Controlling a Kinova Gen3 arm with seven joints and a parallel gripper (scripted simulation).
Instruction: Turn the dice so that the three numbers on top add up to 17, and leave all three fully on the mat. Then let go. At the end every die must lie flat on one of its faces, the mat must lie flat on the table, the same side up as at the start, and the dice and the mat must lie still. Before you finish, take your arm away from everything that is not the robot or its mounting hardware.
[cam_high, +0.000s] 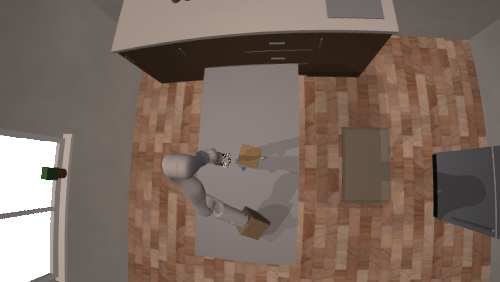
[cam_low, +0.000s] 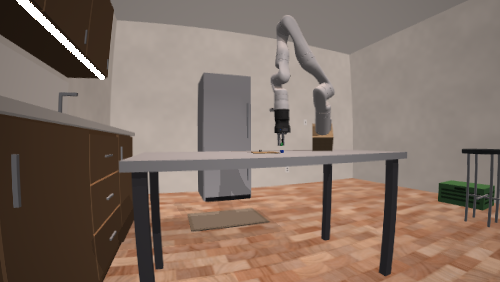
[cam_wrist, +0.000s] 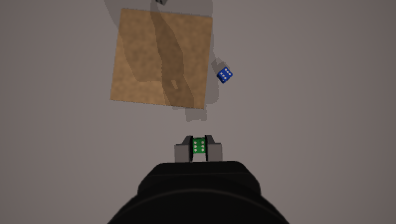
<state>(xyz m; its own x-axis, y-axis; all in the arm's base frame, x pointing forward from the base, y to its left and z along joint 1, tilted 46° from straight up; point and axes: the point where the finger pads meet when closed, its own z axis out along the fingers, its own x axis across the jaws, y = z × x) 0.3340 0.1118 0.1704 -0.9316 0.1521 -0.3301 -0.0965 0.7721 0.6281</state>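
Right now my hand is 60 mm short of the tan mat, 120 mm to the left of it and 60 mm above it. From my hand the other things lie so: white die 70 mm ahead, 210 mm to the right, 50 mm below; then blue die 30 mm behind, 100 mm to the right, 50 mm below; then green die 10 mm below.
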